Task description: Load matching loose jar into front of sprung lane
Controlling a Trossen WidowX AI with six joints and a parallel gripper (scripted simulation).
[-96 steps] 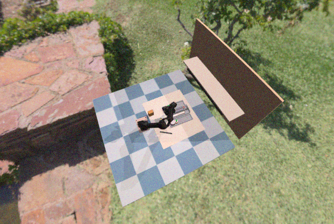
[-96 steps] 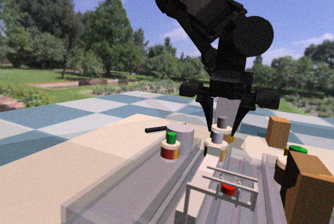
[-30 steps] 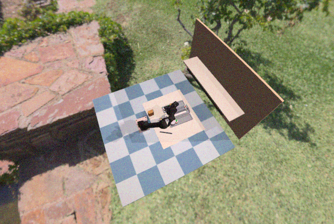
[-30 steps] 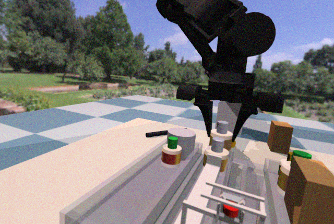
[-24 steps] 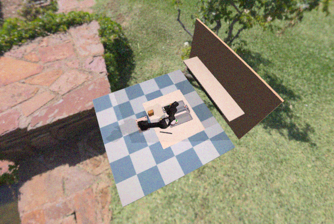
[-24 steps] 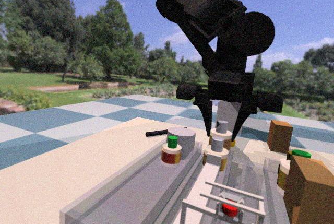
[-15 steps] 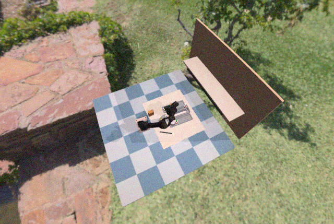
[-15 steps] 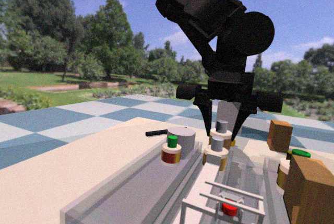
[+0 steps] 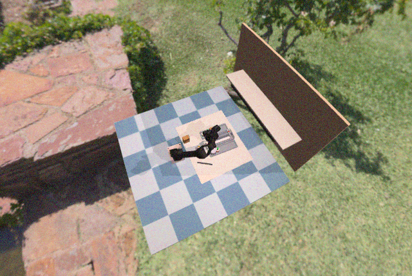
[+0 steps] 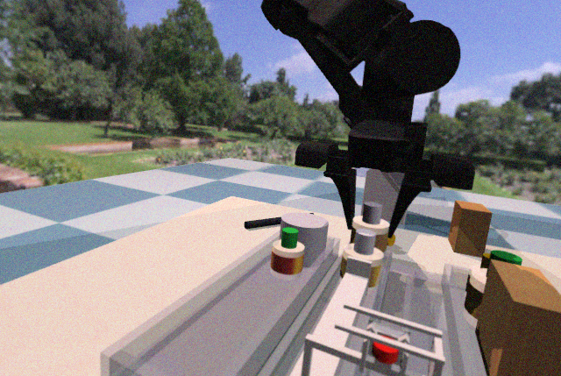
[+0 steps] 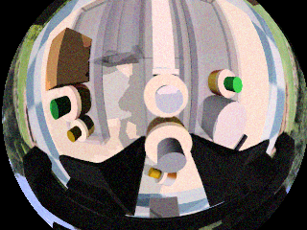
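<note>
Now: gripper tip 8 cm to the left of the grey cylinder, 2 cm short of it and 2 cm above it. The rest, counted from my gripper tip: black rod (16 cm to the right, 9 cm behind, 4 cm below).
</note>
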